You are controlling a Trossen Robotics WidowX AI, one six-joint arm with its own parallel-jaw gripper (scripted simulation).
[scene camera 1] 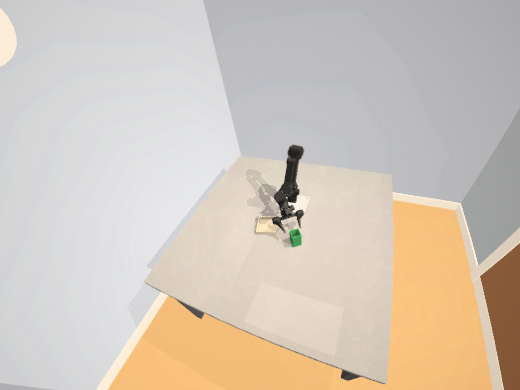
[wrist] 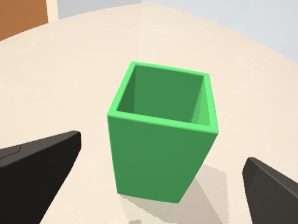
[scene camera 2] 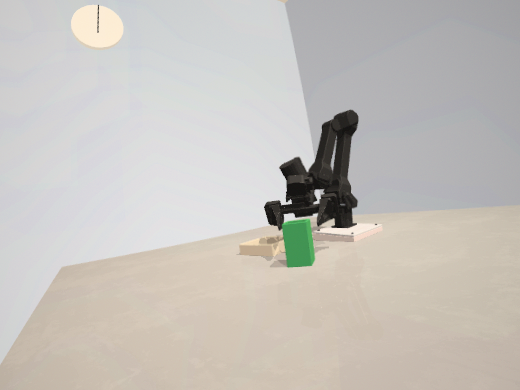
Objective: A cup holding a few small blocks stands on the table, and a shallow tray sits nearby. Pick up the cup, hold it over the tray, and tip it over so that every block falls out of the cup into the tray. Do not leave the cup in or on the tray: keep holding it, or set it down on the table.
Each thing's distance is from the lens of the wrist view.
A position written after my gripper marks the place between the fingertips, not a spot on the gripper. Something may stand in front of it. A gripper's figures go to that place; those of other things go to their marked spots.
my gripper [wrist: 164, 155]: 0.10 m
green square cup [wrist: 162, 123]: 0.09 m
